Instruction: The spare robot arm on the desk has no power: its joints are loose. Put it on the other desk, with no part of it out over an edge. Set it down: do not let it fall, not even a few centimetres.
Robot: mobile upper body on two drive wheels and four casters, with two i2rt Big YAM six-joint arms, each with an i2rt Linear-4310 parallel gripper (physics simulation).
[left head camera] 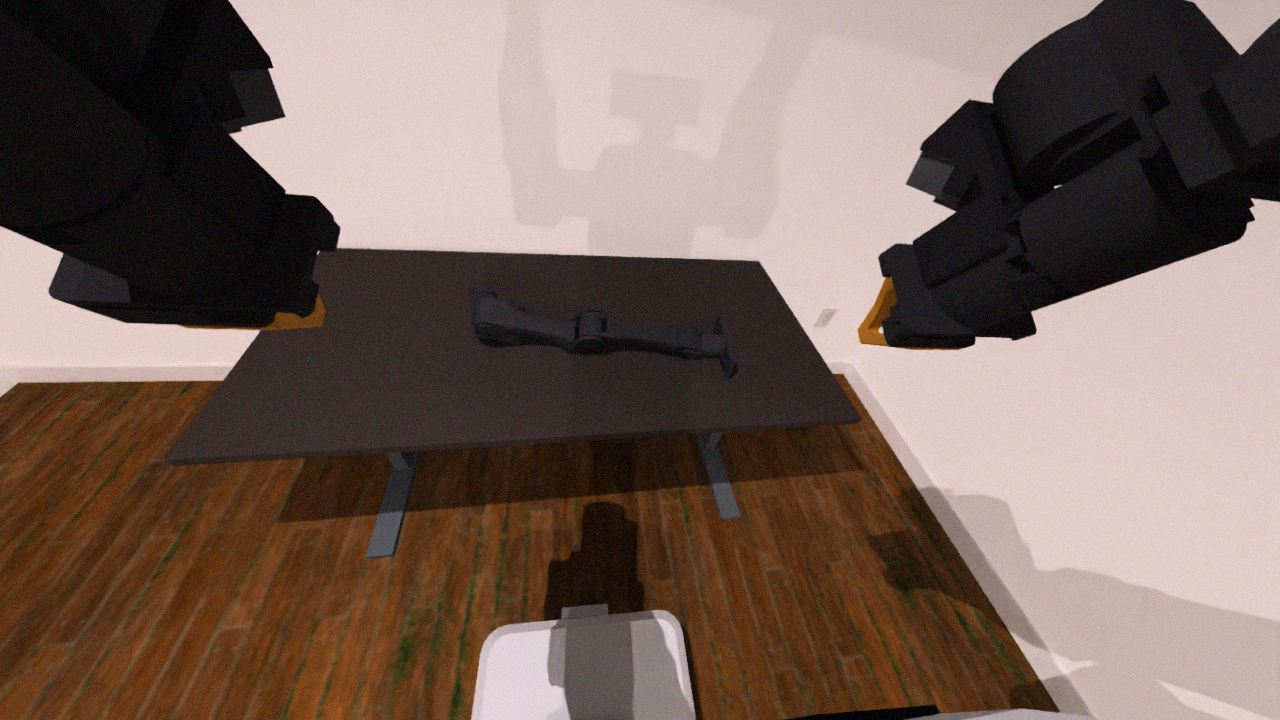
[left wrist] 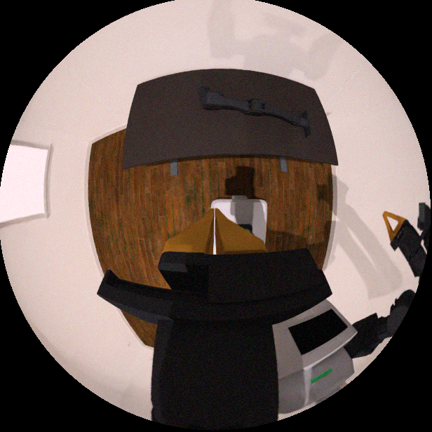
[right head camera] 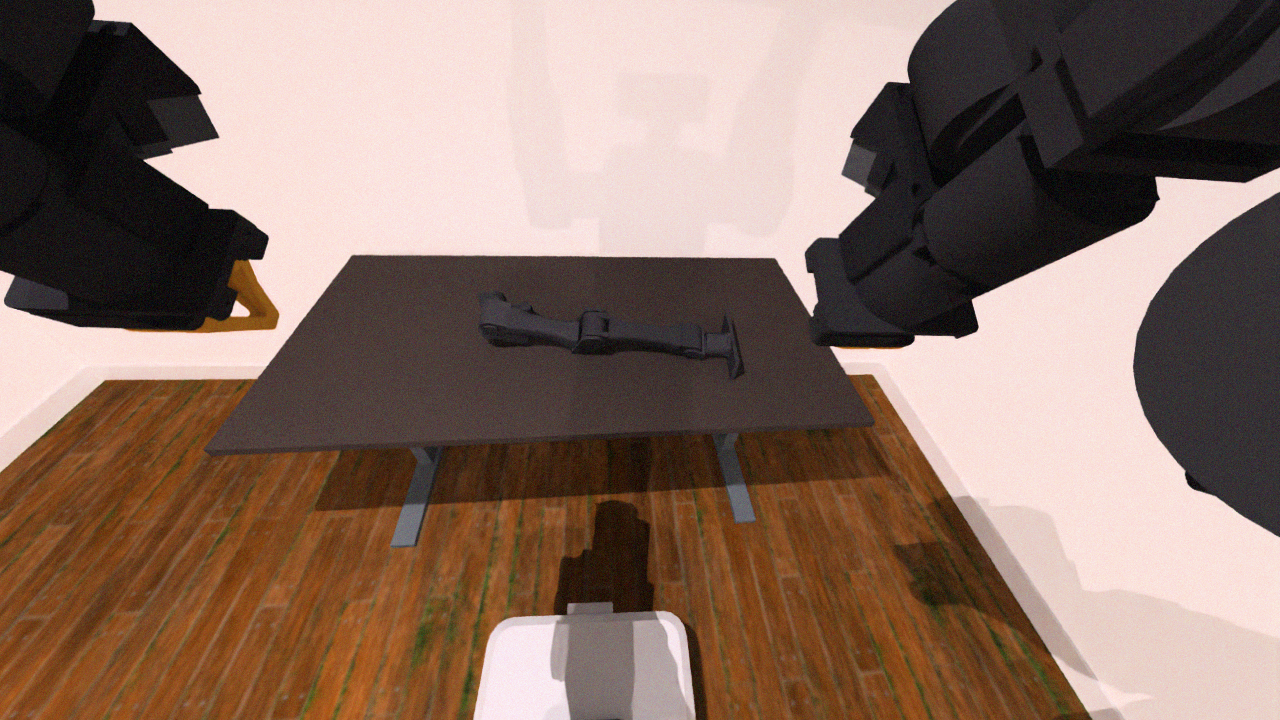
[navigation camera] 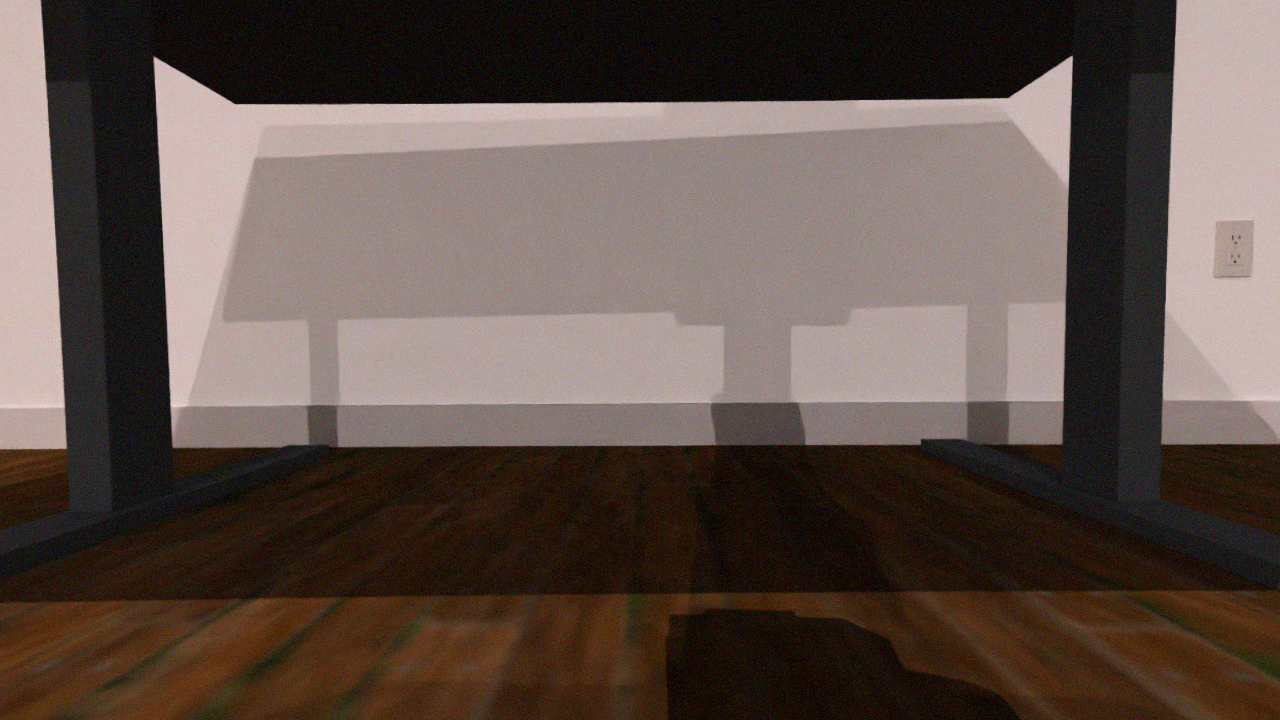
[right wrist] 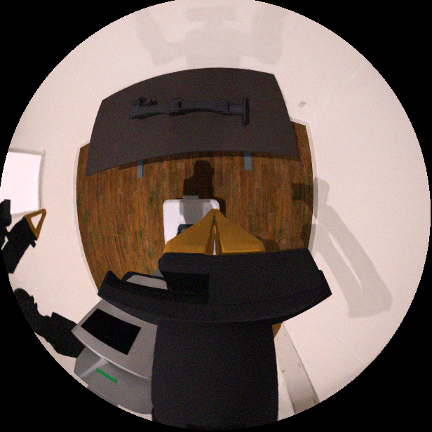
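Observation:
The dark spare arm point(left head camera: 590, 333) point(right head camera: 593, 333) point(left wrist: 256, 106) point(right wrist: 176, 106) lies stretched out on a dark desk point(left head camera: 402, 394) point(right head camera: 358, 394) point(left wrist: 165, 132) point(right wrist: 120, 140). Its flat, plate-like end points right and its bulkier end left. All of it shows inside the desk's edges. My left gripper point(left head camera: 320, 315) point(right head camera: 273, 320) point(left wrist: 214, 213) is shut and empty, raised in front of the desk and well apart from the spare arm. My right gripper point(left head camera: 861, 337) point(left wrist: 383, 212) point(right wrist: 214, 213) is also shut and empty, raised at the right, apart from the spare arm. A second desk does not show.
My white base point(left head camera: 519, 667) point(right head camera: 528, 667) stands on the wooden floor in front of the desk. Grey desk legs point(navigation camera: 1096, 268) point(left head camera: 391, 510) stand left and right below the top. A pale wall point(left head camera: 402, 134) rises behind the desk, and another wall stands at the right.

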